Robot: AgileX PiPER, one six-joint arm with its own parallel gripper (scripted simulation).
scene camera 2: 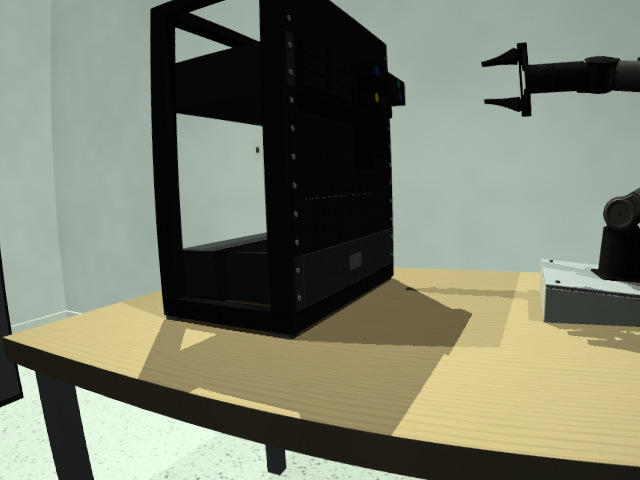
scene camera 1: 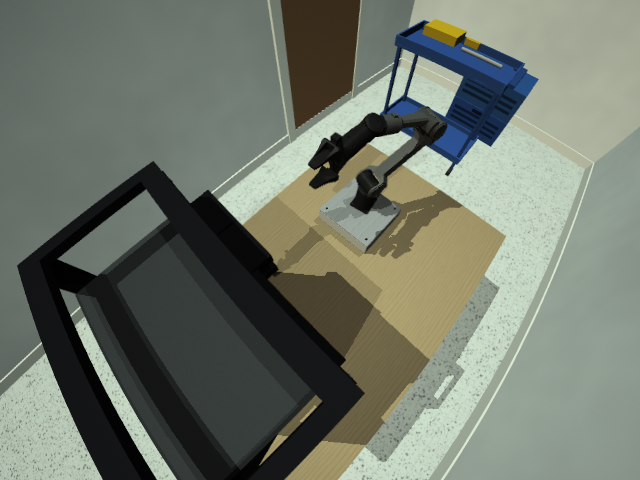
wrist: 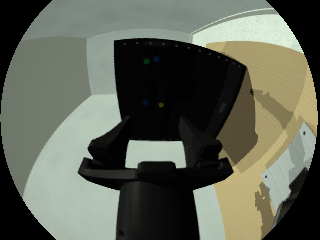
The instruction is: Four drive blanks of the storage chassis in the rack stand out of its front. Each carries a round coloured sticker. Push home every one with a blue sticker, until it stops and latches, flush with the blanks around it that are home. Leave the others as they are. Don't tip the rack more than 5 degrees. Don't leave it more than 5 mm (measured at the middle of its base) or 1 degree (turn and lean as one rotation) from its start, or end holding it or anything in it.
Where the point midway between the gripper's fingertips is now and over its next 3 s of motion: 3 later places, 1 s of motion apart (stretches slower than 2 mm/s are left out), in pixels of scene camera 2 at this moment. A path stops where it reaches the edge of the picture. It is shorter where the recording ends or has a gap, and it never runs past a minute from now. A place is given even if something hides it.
My gripper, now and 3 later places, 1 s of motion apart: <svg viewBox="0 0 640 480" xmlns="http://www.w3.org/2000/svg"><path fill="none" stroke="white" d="M483 82L478 87L474 86L464 74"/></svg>
